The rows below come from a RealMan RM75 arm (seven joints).
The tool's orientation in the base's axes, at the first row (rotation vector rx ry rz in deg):
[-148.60, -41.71, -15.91]
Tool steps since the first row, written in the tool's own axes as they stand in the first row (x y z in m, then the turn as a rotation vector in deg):
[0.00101, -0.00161, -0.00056, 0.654, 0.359, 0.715]
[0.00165, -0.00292, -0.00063, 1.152, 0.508, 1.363]
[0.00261, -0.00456, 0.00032, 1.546, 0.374, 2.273]
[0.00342, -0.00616, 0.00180, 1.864, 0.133, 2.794]
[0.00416, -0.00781, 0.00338, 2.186, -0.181, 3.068]
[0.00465, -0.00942, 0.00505, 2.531, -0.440, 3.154]
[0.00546, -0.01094, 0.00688, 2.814, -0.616, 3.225]
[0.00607, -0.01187, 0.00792, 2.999, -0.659, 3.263]
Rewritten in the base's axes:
[-0.00005, 0.00144, 0.00136, 0.796, 0.342, -0.564]
[-0.00022, 0.00270, 0.00208, 1.343, 0.745, -1.041]
[-0.00021, 0.00482, 0.00209, 1.671, 1.439, -1.684]
[-0.00028, 0.00709, 0.00158, 1.849, 2.004, -1.966]
[-0.00042, 0.00941, 0.00098, 1.972, 2.514, -2.003]
[-0.00074, 0.01163, 0.00021, 2.131, 2.907, -1.885]
[-0.00073, 0.01400, -0.00064, 2.281, 3.202, -1.802]
[-0.00064, 0.01546, -0.00105, 2.416, 3.335, -1.765]

